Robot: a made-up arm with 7 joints.
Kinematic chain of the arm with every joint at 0, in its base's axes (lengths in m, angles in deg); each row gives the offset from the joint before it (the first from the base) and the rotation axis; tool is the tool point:
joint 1: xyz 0 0 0.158 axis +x
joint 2: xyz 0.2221 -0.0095 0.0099 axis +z
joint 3: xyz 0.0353 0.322 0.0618 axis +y
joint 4: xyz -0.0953 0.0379 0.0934 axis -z
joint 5: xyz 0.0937 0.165 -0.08 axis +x
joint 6: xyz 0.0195 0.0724 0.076 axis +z
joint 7: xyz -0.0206 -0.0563 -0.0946 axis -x
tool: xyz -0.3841 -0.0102 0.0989
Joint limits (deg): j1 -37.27..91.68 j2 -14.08..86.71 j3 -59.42..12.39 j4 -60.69..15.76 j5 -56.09..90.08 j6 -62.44..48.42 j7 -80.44..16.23
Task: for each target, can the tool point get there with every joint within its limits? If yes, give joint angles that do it. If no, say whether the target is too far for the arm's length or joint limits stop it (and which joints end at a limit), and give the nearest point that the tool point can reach.
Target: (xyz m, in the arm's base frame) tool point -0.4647 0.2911 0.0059
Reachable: yes | joints 19.38 37.98 -43.69 -30.11 -4.44 -36.25 1.64
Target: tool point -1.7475 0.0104 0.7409
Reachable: no: too far | nearest point -0.7132 0.0047 0.4232 | short by 1.082 m
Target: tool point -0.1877 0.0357 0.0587
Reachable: yes | joints 36.03 42.72 -31.31 -36.54 16.39 -0.81 -48.77
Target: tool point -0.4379 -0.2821 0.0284
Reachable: yes | joints 74.46 72.74 -13.41 2.81 72.63 -42.25 -48.74
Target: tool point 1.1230 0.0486 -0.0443
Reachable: no: joint limits stop it (at a limit: joint 1, joint 2, joint 3, joint 4, joint 6, joint 7) | nearest point 0.6005 0.2299 -0.2329 | short by 0.584 m
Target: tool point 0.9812 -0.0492 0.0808
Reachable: no: joint limits stop it (at a limit: joint 1, joint 2, joint 3, joint 4, joint 6, joint 7) | nearest point 0.5026 0.1106 -0.0921 | short by 0.533 m
